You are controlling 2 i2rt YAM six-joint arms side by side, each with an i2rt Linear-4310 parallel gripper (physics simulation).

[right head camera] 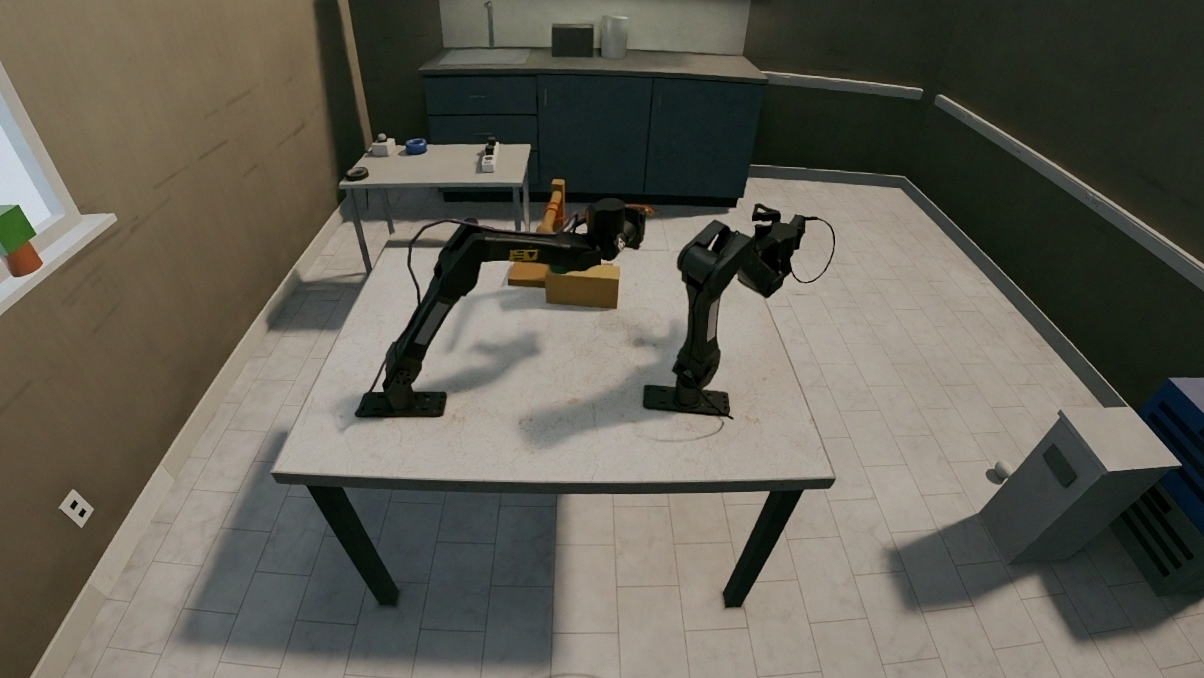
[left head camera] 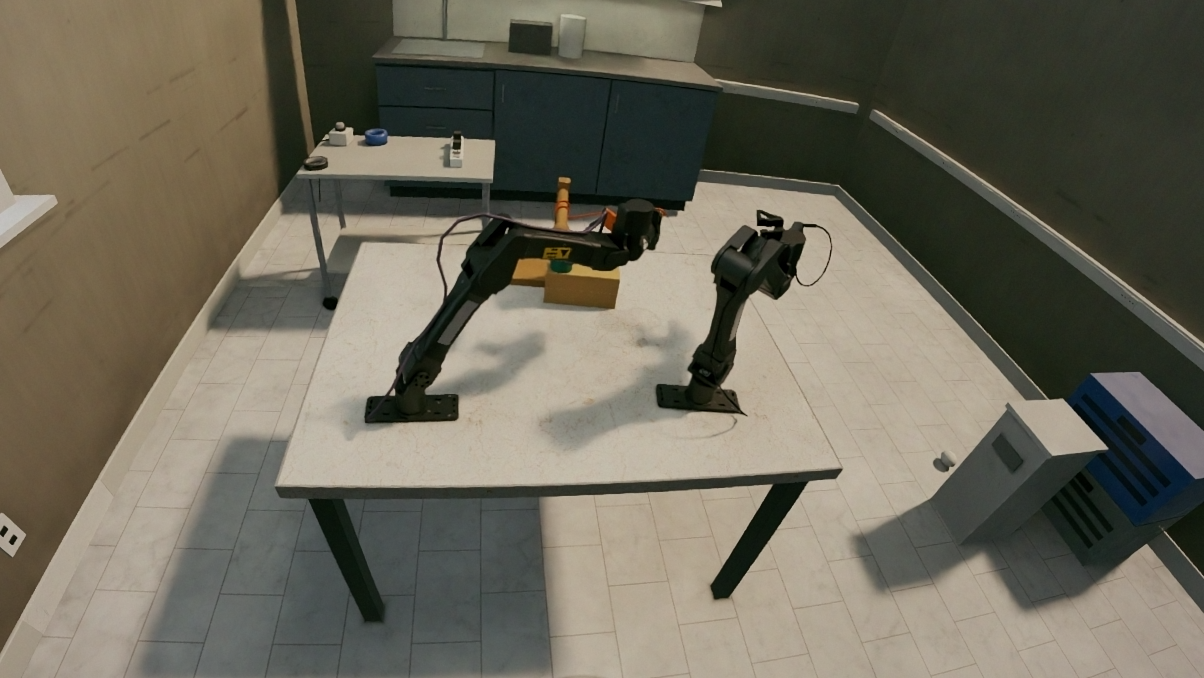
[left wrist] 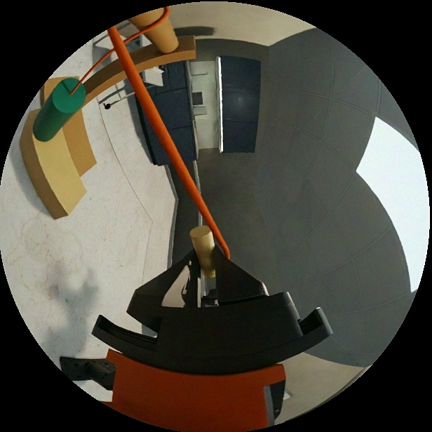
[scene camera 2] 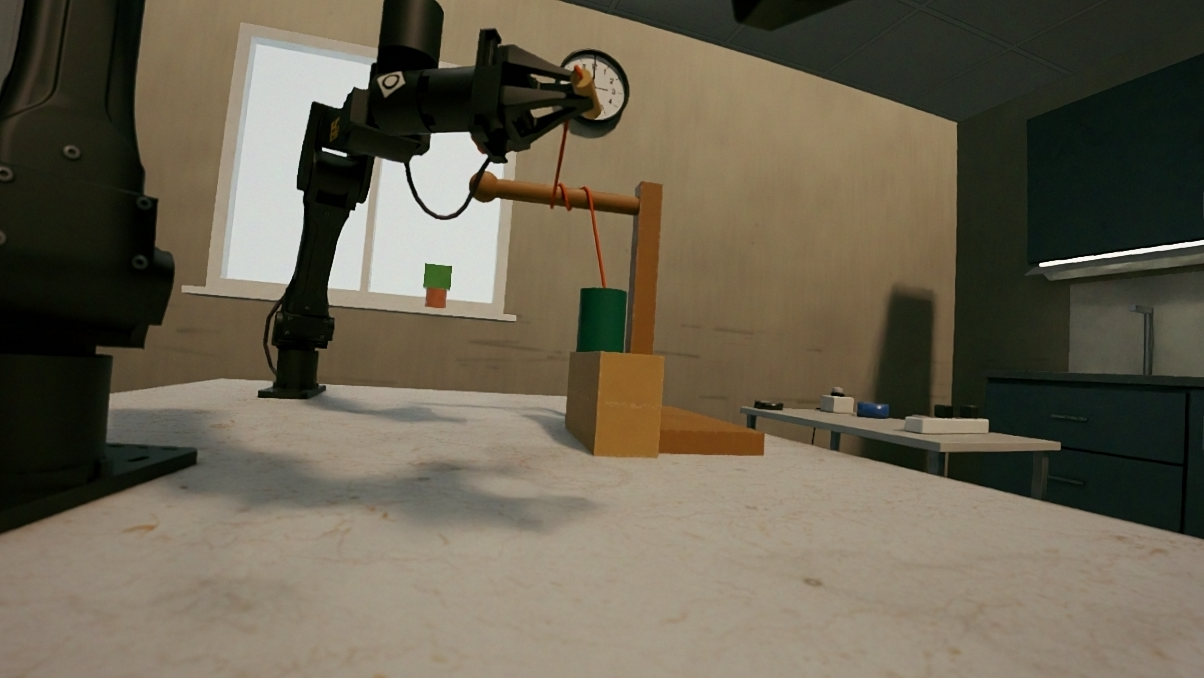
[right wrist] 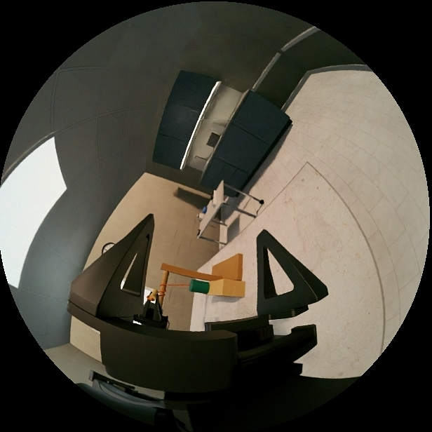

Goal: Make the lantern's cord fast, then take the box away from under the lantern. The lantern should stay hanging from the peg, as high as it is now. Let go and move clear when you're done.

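Where they show: left gripper, fingertip midpoint: [right head camera: 642, 209] [left head camera: 654, 211] [scene camera 2: 593, 93]; right gripper, fingertip midpoint: [right head camera: 756, 220] [left head camera: 755, 225]; left arm's base at its link origin: [right head camera: 403, 405] [left head camera: 412, 409] [scene camera 2: 295, 393]; right arm's base at its link origin: [right head camera: 686, 401] [left head camera: 697, 399] [scene camera 2: 26, 496].
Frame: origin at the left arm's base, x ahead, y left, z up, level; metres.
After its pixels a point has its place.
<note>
The green lantern [scene camera 2: 601, 320] {z 0.140, x 0.400, y -0.397 m} [left wrist: 59, 107] [right wrist: 199, 286] stands upright on the tan box [scene camera 2: 623, 404] {z 0.051, x 0.381, y -0.526 m} [left head camera: 581, 288] {z 0.059, x 0.370, y -0.423 m} [right head camera: 581, 288] {z 0.060, x 0.370, y -0.423 m}. Its orange cord [scene camera 2: 596, 235] {z 0.250, x 0.396, y -0.368 m} [left wrist: 160, 127] runs up to the wooden peg [scene camera 2: 522, 190] {z 0.297, x 0.300, y -0.350 m}, wraps around it and rises to my left gripper [scene camera 2: 581, 96] {z 0.326, x 0.317, y -0.564 m} [left wrist: 206, 250]. That gripper is shut on the pale wooden toggle [scene camera 2: 587, 92] {z 0.320, x 0.308, y -0.575 m} [left wrist: 202, 240] at the cord's end and holds it above the peg. My right gripper [right wrist: 210, 226] is open and empty, away from the stand. In the left head camera, the left arm partly hides the stand and lantern.
The stand's upright post [scene camera 2: 647, 269] {z 0.214, x 0.466, y -0.377 m} rises behind the box, from a flat wooden base [scene camera 2: 716, 431] {z 0.025, x 0.493, y -0.517 m}. The peg has a round knob [scene camera 2: 483, 186] {z 0.294, x 0.252, y -0.350 m} at its free end. A side table [left head camera: 404, 160] and blue cabinets [left head camera: 551, 126] stand beyond the worktable.
</note>
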